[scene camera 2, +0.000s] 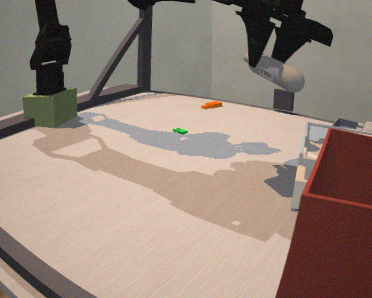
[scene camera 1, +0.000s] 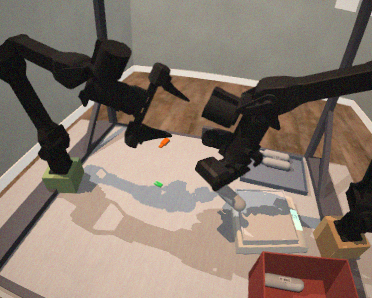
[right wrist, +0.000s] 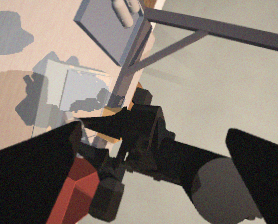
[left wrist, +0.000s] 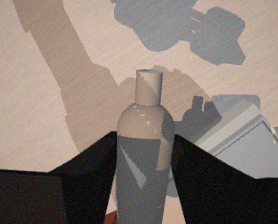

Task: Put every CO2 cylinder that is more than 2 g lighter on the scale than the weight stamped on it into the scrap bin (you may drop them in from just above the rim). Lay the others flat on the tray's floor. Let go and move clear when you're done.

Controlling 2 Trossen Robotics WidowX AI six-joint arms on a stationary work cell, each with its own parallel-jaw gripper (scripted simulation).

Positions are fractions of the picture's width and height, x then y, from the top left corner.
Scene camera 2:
my left gripper: 0.70, 0.23
red scrap bin: 0.87, 0.84
